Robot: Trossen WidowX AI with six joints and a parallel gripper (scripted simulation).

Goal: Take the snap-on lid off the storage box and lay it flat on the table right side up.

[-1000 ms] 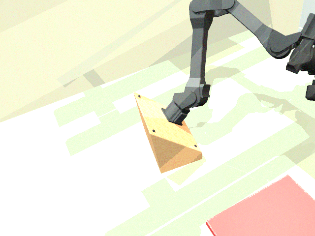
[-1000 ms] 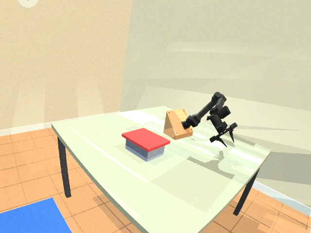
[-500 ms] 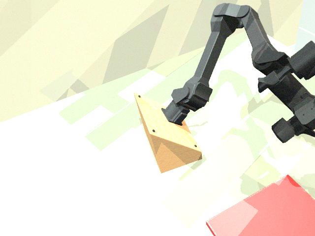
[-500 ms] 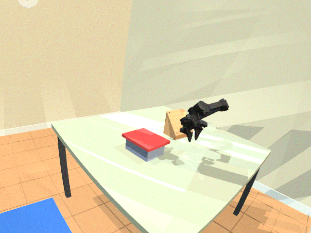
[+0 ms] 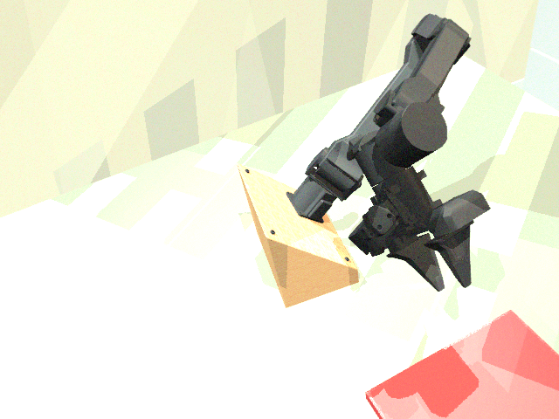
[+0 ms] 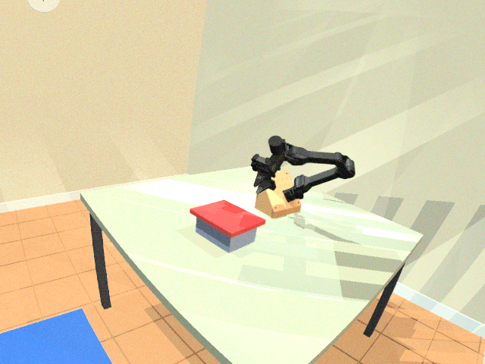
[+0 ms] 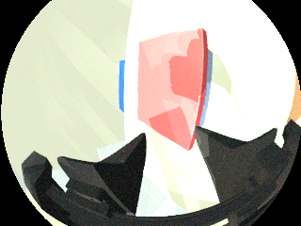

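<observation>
The red lid is 110 mm ahead of my gripper tip, 100 mm below it and 20 mm to the right of it. From my gripper tip the other things lie so: storage box: 140 mm below, 110 mm ahead, 20 mm to the right.
</observation>
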